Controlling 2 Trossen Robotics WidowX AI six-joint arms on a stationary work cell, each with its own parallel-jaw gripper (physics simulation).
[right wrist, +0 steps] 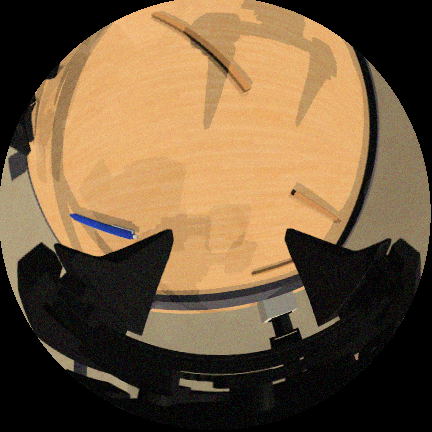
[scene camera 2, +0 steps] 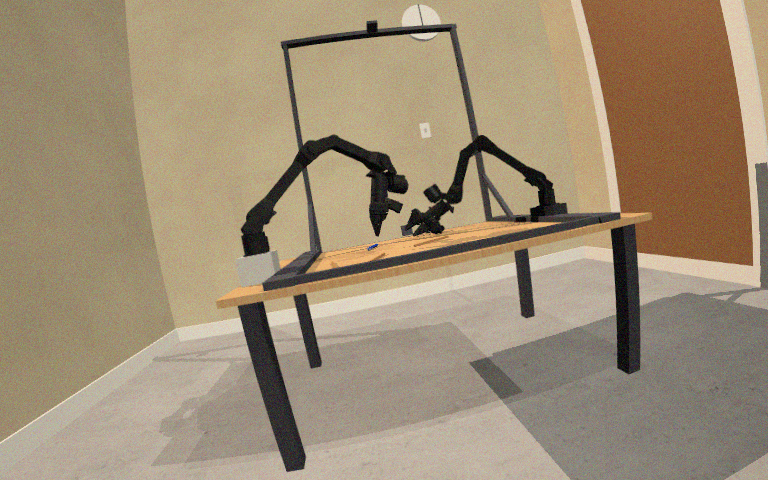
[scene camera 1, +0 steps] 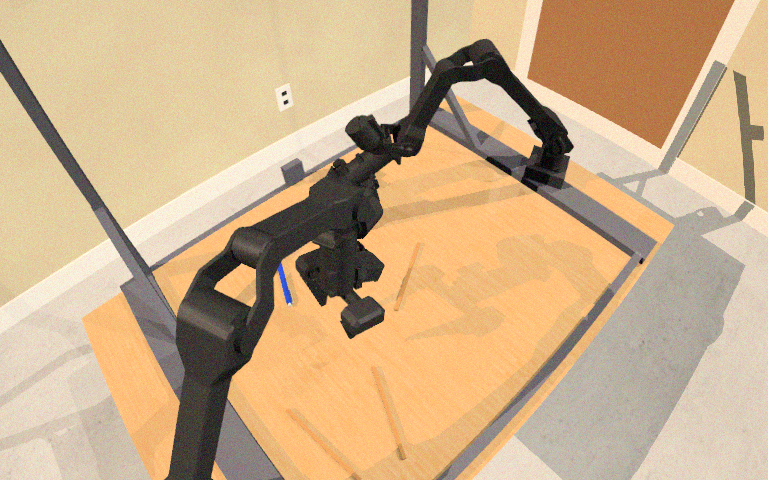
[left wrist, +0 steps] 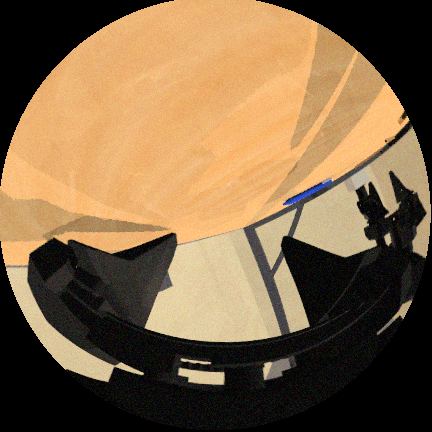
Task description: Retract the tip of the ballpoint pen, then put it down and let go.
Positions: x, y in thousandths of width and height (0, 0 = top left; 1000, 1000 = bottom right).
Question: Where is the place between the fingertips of my right gripper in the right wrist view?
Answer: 534, 545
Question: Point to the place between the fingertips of my left gripper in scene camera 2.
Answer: At 533, 486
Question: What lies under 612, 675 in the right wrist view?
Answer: A dark metal frame.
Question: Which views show my right gripper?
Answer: The right wrist view, scene camera 2, scene camera 1 and the left wrist view: all of them.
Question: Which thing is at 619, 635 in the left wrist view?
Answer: A dark metal frame.
